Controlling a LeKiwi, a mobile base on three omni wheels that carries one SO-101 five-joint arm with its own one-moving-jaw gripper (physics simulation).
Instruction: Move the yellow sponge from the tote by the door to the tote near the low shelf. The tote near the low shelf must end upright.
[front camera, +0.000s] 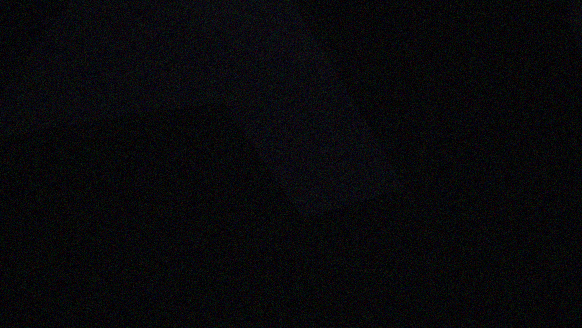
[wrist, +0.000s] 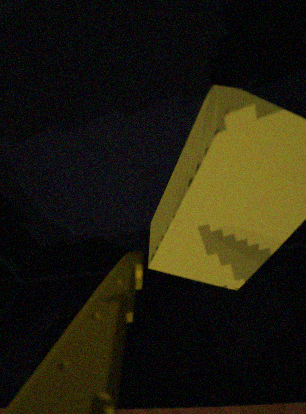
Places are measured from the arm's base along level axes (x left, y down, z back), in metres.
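Pixels of known places: hand, tool point: (wrist: 143, 264).
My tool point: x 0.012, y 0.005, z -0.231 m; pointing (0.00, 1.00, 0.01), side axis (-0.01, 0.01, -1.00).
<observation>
For each thing: its middle in the pictures, then the offset to it from my tool point. Level surfaces: height alone.
- yellow sponge, body centre: (wrist: 226, 198) dx -0.008, dy +0.059, dz -0.045 m
- dark tote, body centre: (wrist: 116, 210) (front camera: 279, 181) dx -0.003, dy +0.035, dz +0.015 m
- reddish-brown floor, surface height: dy +0.085 m
The yellow sponge (wrist: 240, 185) is a thick block in the right half of the wrist view, cut off by the right edge. A jagged shadow falls across its near end. It lies in a dark tote (wrist: 85, 175), whose walls blur into the dark. My gripper (wrist: 136, 262) is open and empty. Its one notched jaw shows at the lower left, its tip just left of the sponge's near left corner; the other jaw is out of the picture. How far the jaw is above the sponge, I cannot tell. The tote near the low shelf cannot be made out.
The front camera view is almost black, with a faint, slightly lighter slanting patch (front camera: 310, 125) that I cannot identify. A thin strip of reddish-brown floor (wrist: 240, 410) shows along the bottom edge of the wrist view, beyond the dark tote.
</observation>
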